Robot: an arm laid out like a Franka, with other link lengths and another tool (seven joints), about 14 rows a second.
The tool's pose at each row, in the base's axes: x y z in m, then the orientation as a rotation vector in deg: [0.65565 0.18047 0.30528 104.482 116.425 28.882]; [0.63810 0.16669 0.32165 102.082 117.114 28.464]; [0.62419 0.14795 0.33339 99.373 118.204 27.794]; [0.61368 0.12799 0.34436 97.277 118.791 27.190]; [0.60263 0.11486 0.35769 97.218 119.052 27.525]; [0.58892 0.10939 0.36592 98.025 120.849 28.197]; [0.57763 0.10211 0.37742 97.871 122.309 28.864]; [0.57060 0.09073 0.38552 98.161 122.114 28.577]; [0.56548 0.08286 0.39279 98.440 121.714 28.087]
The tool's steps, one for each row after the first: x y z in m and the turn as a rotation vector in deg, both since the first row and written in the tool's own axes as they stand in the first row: [-0.01246 -0.00854 -0.02319 -0.656 -0.519 -1.780]; [-0.03007 -0.01671 -0.04067 -1.117 -1.001 -3.938]; [-0.04921 -0.02244 -0.05584 -1.560 -1.557 -5.546]; [-0.06157 -0.02678 -0.07317 -1.582 -1.220 -5.614]; [-0.06590 -0.03515 -0.08720 -0.457 0.480 -5.578]; [-0.07237 -0.04000 -0.10293 0.022 1.716 -6.029]; [-0.08323 -0.04326 -0.11369 0.167 1.509 -5.833]; [-0.09077 -0.04492 -0.12271 0.276 1.058 -5.612]
